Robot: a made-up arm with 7 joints.
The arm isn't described. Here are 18 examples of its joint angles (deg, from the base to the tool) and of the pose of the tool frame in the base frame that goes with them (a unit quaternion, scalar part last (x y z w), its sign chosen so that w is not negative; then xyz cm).
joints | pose
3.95 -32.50 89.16 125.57 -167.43 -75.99 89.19 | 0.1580 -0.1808 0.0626 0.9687 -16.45 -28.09 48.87
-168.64 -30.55 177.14 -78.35 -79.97 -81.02 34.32 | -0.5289 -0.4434 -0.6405 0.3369 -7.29 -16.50 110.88
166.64 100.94 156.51 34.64 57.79 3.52 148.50 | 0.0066 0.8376 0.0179 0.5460 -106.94 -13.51 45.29
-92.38 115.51 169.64 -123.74 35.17 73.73 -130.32 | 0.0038 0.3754 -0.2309 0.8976 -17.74 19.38 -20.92
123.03 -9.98 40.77 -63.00 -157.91 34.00 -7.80 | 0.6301 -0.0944 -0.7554 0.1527 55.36 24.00 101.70
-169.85 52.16 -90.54 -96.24 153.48 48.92 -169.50 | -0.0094 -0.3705 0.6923 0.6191 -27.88 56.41 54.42
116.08 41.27 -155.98 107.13 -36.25 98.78 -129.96 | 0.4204 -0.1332 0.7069 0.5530 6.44 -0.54 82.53
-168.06 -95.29 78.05 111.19 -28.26 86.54 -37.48 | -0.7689 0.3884 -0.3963 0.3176 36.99 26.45 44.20
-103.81 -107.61 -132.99 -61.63 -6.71 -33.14 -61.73 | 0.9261 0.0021 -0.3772 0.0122 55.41 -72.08 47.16
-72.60 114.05 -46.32 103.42 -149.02 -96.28 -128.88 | -0.7684 0.0145 0.2119 0.6037 -10.91 24.13 -8.27
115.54 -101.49 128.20 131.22 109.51 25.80 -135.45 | -0.3929 -0.0405 -0.8003 0.4510 -19.80 27.27 -1.85
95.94 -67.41 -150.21 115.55 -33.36 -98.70 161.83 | 0.2760 -0.7849 0.2405 0.4999 33.66 56.27 27.15
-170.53 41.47 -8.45 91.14 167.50 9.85 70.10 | -0.4260 0.2196 -0.7940 0.3740 -80.32 8.66 41.92
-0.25 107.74 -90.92 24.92 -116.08 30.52 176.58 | -0.7033 -0.3006 0.6251 0.1553 104.17 18.92 7.08
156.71 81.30 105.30 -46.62 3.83 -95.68 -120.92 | -0.5609 -0.1200 0.7350 0.3615 -53.47 -62.98 36.58
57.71 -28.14 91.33 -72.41 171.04 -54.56 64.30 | 0.9313 -0.2824 0.0238 0.2288 15.31 55.39 109.38
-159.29 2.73 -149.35 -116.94 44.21 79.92 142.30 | 0.0444 0.8687 0.0528 0.4906 -38.57 28.30 79.74
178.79 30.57 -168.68 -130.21 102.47 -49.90 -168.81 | 0.4342 -0.2734 0.6444 0.5669 -46.28 17.42 38.39
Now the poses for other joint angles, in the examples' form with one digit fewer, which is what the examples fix.
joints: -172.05 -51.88 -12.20 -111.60 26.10 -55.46 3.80
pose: -0.045 0.305 0.236 0.922 48.7 -0.2 19.6
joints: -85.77 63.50 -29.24 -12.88 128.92 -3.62 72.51
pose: 0.642 -0.624 0.265 0.358 15.0 95.1 93.7
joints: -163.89 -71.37 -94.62 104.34 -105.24 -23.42 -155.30
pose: -0.678 -0.368 -0.595 0.224 22.9 -60.8 51.5
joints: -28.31 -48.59 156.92 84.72 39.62 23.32 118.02
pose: -0.198 -0.161 -0.963 0.090 -60.7 -52.5 33.3
